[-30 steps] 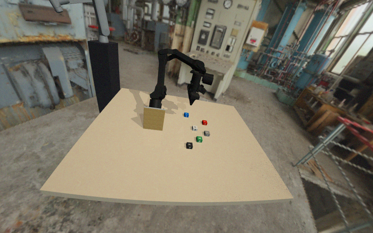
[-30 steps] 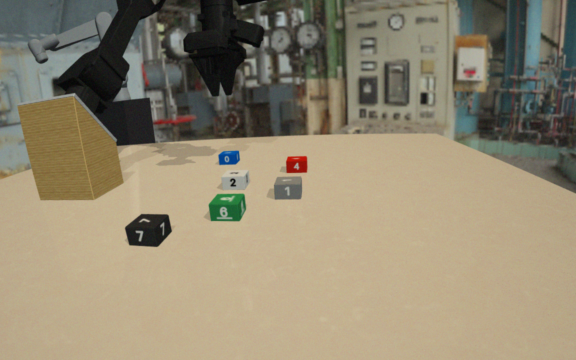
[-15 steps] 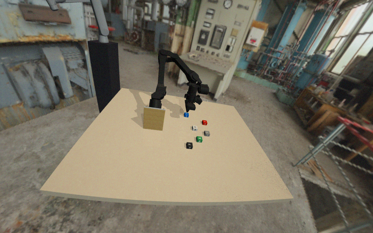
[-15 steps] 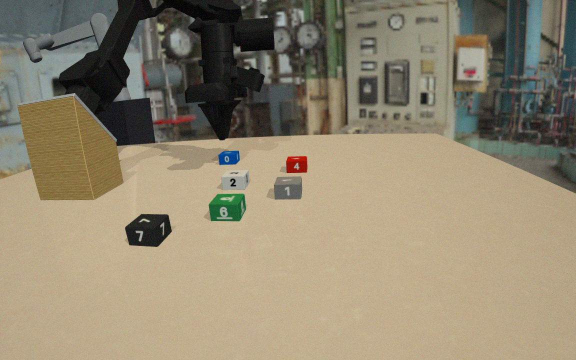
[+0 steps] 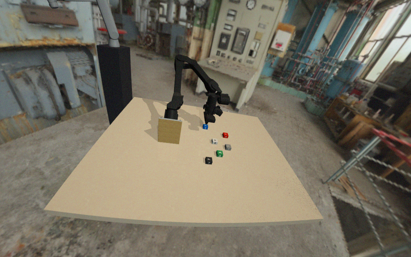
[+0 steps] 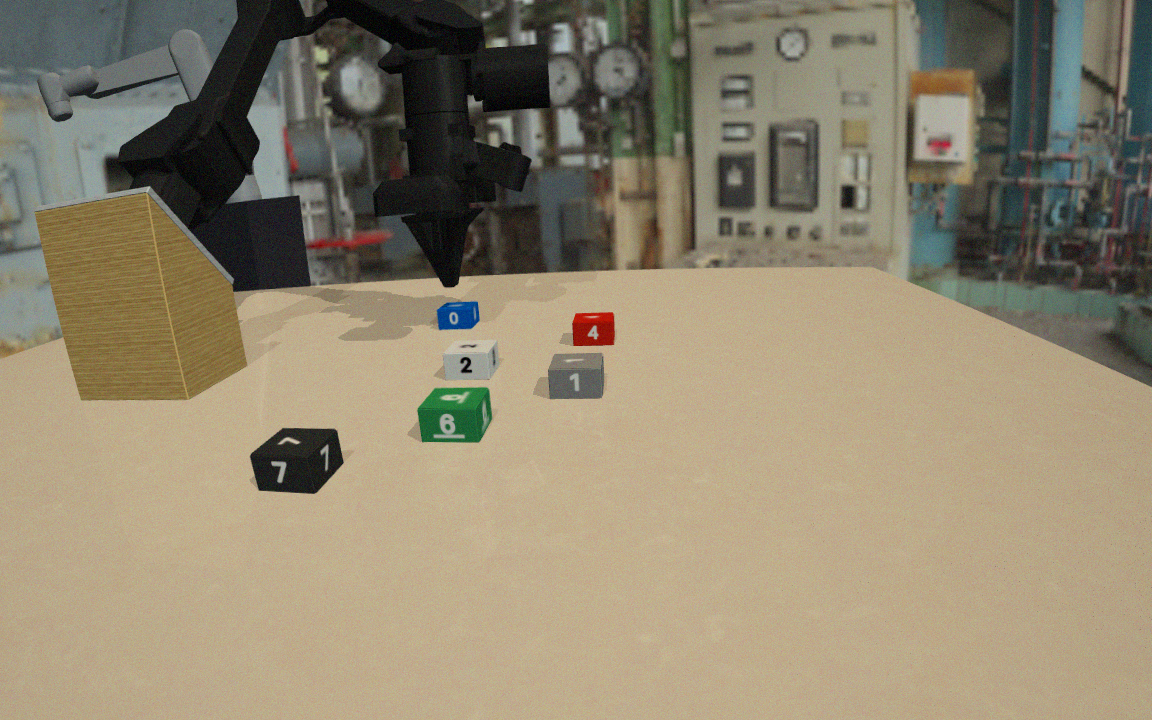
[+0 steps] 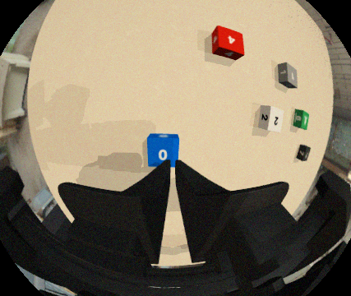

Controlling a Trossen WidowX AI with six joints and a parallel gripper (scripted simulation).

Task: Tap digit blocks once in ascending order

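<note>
Now: the blue block 1 cm to the left of my gripper tip and 3 cm below it. From my gripper tip the other things lie so: white block 7 cm ahead, 13 cm to the right, 3 cm below; red block 14 cm ahead, 4 cm to the right, 3 cm below; grey block 15 cm ahead, 16 cm to the right, 3 cm below.
</note>
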